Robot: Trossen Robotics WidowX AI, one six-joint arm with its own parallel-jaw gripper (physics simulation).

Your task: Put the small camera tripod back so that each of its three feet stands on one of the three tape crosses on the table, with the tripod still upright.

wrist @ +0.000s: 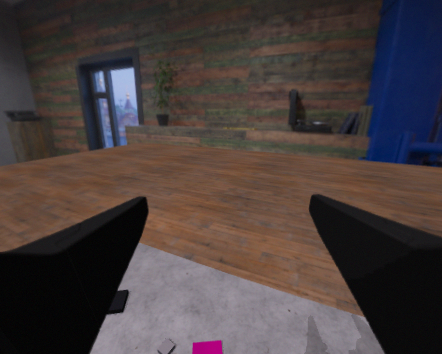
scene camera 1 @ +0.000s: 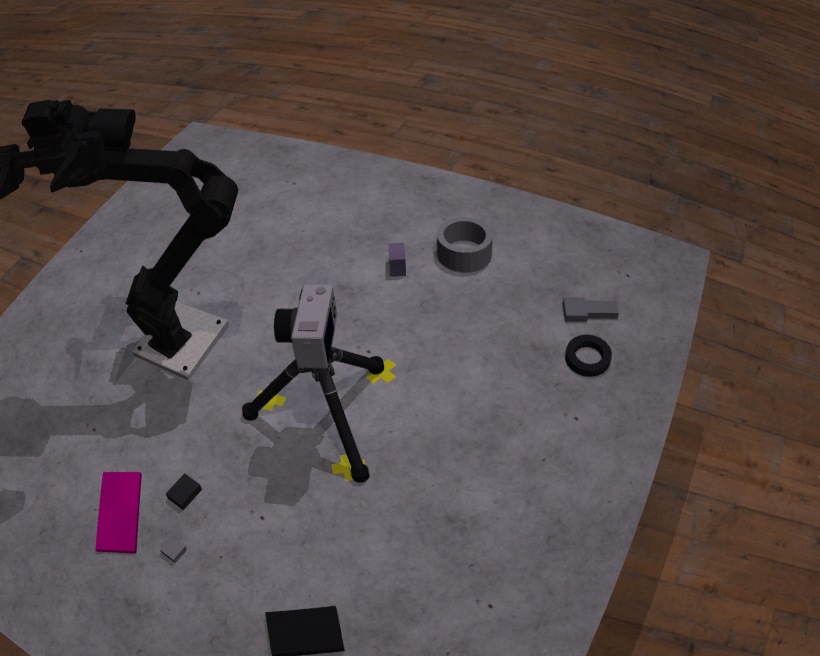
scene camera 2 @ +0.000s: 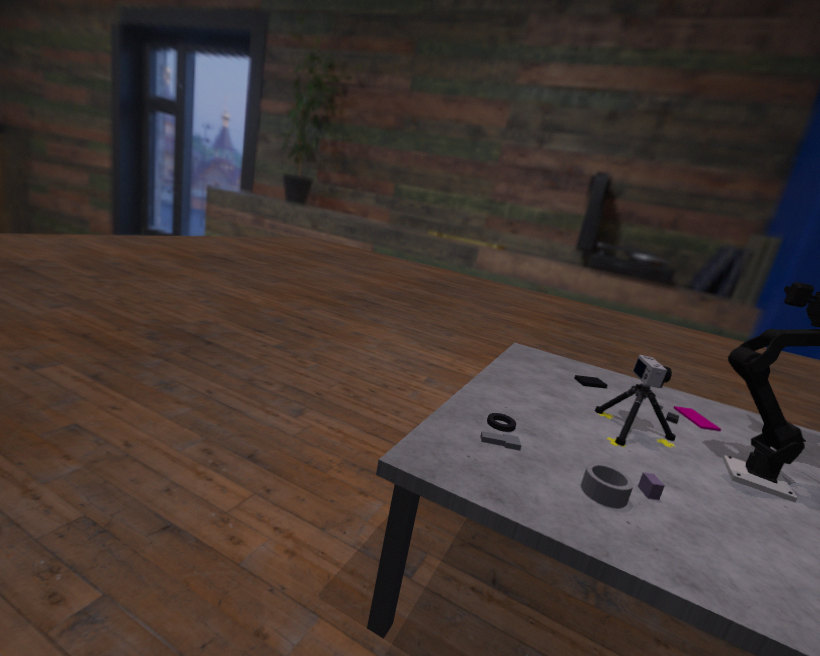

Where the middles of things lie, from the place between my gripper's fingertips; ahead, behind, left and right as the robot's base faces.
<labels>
Right now my hand is 64 cm to the right of the grey block [scene camera 1: 576, 309], 54 cm short of it and 50 cm above it.
</labels>
